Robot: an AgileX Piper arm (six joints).
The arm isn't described. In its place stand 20 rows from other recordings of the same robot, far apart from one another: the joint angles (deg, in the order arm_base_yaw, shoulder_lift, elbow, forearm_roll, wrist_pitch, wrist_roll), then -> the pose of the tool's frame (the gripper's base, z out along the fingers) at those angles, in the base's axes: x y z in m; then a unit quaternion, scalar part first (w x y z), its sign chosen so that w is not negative.
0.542, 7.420, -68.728, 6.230, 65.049, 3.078 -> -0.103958 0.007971 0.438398 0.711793 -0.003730 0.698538 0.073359
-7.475, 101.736, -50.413, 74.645, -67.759, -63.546 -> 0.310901 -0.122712 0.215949 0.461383 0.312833 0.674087 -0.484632
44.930, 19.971, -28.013, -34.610, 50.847, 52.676 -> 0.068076 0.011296 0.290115 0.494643 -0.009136 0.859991 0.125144
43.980, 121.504, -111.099, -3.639, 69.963, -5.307 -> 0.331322 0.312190 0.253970 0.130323 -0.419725 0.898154 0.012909
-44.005, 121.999, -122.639, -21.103, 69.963, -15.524 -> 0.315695 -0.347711 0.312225 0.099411 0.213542 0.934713 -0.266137
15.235, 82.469, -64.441, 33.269, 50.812, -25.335 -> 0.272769 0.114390 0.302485 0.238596 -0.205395 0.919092 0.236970
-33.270, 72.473, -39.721, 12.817, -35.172, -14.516 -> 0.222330 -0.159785 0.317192 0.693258 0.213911 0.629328 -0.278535
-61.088, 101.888, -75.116, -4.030, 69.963, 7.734 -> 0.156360 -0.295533 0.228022 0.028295 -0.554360 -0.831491 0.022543
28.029, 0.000, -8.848, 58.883, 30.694, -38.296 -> 0.014437 0.052737 0.238379 0.557408 -0.223569 0.689349 0.405107
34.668, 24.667, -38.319, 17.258, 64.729, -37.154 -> 0.028862 0.049645 0.314923 0.372884 -0.530797 0.747747 0.141730
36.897, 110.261, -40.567, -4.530, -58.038, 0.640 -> 0.277227 0.215750 0.146601 0.625415 -0.268279 0.697551 0.224288
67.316, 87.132, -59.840, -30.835, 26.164, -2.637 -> 0.145191 0.294032 0.269325 0.392731 -0.665443 0.634504 0.018775
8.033, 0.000, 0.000, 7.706, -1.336, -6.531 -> 0.055418 0.007534 0.215373 0.742692 -0.038747 0.665924 0.058748
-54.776, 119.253, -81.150, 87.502, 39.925, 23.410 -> 0.307679 -0.334614 0.191723 0.242411 0.806788 0.265038 0.469133
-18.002, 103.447, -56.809, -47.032, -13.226, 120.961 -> 0.366921 -0.103215 0.190236 0.386563 0.604381 0.632358 0.292261
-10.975, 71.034, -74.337, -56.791, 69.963, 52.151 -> 0.209524 -0.113494 0.418737 0.367919 0.405020 0.752202 -0.367133
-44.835, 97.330, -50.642, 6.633, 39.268, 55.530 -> 0.210875 -0.200282 0.158223 0.074605 0.791159 0.605206 0.047191
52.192, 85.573, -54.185, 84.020, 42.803, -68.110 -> 0.140245 0.281067 0.280325 0.207081 -0.434356 0.711411 0.512198
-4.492, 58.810, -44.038, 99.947, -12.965, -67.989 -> 0.222156 -0.037624 0.345138 0.627568 0.309638 0.711302 0.065819
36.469, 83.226, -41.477, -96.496, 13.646, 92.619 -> 0.247021 0.156054 0.224593 0.468222 -0.254378 0.845774 0.026941
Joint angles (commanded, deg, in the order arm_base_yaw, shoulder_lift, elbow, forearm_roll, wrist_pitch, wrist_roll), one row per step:
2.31, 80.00, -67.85, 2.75, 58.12, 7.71
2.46, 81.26, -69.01, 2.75, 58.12, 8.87
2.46, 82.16, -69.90, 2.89, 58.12, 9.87
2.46, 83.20, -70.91, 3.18, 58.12, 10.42
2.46, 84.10, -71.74, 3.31, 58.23, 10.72
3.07, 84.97, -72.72, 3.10, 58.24, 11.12
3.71, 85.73, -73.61, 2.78, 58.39, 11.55
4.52, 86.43, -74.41, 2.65, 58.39, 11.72
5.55, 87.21, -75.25, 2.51, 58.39, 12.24
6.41, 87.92, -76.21, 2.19, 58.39, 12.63
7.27, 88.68, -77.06, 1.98, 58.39, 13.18
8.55, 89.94, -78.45, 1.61, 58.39, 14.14
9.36, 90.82, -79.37, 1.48, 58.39, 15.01
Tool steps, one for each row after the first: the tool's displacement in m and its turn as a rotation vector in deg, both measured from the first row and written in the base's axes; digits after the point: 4 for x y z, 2 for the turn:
0.0061, 0.0010, -0.0003, 0.48, 0.17, -0.90
0.0105, 0.0014, -0.0003, 1.03, 0.24, -1.83
0.0156, 0.0020, -0.0005, 1.55, 0.32, -2.36
0.0198, 0.0023, -0.0010, 1.79, 0.53, -2.65
0.0241, 0.0055, -0.0007, 1.75, 0.45, -2.37
0.0276, 0.0087, -0.0003, 1.61, 0.48, -2.08
0.0309, 0.0131, -0.0001, 1.55, 0.39, -1.41
0.0343, 0.0188, -0.0001, 1.63, 0.37, -0.83
0.0377, 0.0235, 0.0008, 1.51, 0.12, -0.28
0.0410, 0.0285, 0.0009, 1.54, 0.06, 0.10
0.0464, 0.0361, 0.0007, 1.59, -0.03, 0.56
0.0500, 0.0412, 0.0003, 1.83, -0.01, 0.60

